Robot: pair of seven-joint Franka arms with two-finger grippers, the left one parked.
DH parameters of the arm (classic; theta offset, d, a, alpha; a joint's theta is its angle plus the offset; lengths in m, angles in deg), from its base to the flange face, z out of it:
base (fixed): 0 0 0 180
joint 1: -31.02 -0.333 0 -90
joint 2: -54.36 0 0 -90
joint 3: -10.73 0.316 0.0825 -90
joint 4: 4.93 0 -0.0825 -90
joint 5: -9.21 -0.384 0 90
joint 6: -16.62 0 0.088 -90
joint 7: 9.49 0.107 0 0
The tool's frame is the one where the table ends.
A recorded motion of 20 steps. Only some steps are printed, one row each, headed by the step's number.
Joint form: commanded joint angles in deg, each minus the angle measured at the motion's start. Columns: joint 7, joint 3, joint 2, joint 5, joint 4, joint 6, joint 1.
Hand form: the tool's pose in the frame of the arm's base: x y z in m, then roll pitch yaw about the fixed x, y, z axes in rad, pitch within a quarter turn. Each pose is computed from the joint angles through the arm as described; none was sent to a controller.
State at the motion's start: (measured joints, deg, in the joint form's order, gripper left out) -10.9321 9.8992 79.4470 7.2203 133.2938 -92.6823 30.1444
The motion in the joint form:
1: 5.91 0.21 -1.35 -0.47 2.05 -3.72 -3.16
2: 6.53 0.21 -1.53 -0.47 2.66 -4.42 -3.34
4: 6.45 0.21 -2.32 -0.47 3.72 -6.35 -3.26
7: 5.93 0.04 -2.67 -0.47 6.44 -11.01 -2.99
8: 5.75 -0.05 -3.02 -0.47 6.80 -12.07 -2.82
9: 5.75 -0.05 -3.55 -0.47 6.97 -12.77 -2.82
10: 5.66 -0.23 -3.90 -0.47 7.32 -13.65 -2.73
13: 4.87 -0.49 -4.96 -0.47 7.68 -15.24 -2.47
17: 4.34 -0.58 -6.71 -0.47 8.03 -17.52 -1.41
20: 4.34 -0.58 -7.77 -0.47 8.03 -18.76 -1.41
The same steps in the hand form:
1: 0.4091 0.0271 0.4456 -3.1037 0.0649 -0.0341
2: 0.4085 0.0283 0.4404 -3.1048 0.0669 -0.0423
4: 0.4096 0.0276 0.4290 -3.1054 0.0654 -0.0437
7: 0.4082 0.0240 0.4116 -3.1028 0.0375 -0.0451
8: 0.4093 0.0221 0.4078 -3.1020 0.0313 -0.0471
9: 0.4105 0.0221 0.4037 -3.1024 0.0313 -0.0476
10: 0.4112 0.0201 0.3997 -3.1014 0.0282 -0.0511
13: 0.4139 0.0164 0.3917 -3.1002 0.0248 -0.0472
17: 0.4184 0.0080 0.3796 -3.1010 0.0212 -0.0596
20: 0.4215 0.0079 0.3737 -3.1017 0.0180 -0.0605

